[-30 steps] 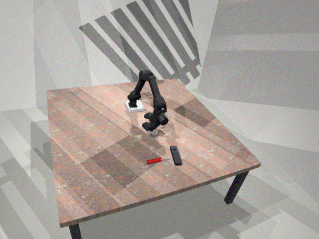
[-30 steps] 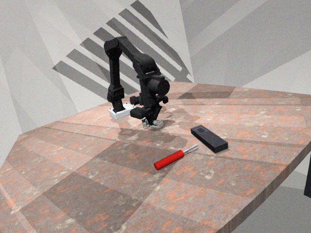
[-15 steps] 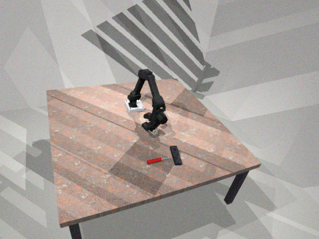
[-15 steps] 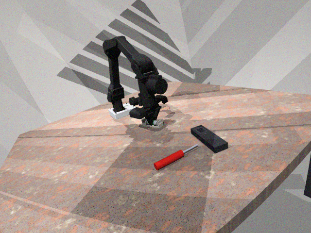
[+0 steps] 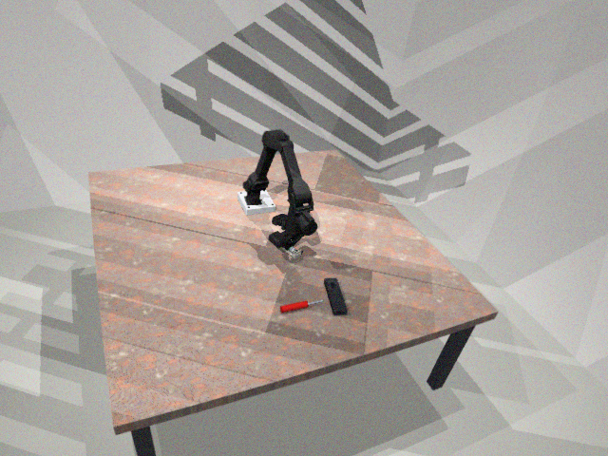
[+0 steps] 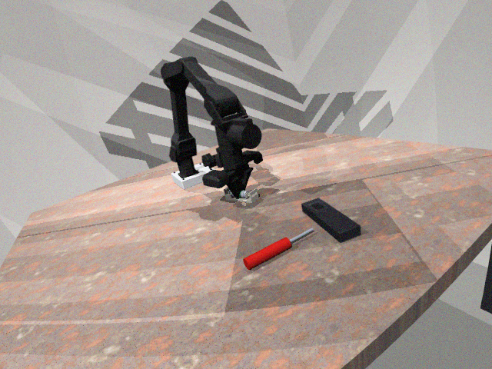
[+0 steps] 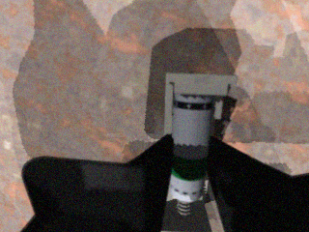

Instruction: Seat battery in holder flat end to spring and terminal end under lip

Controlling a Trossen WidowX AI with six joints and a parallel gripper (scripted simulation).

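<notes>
The battery is 1 cm above my gripper tip. Round my gripper tip: black rectangular block (28 cm ahead, 8 cm to the left, 1 cm above); then red-handled screwdriver (30 cm ahead, 4 cm to the right).
</notes>
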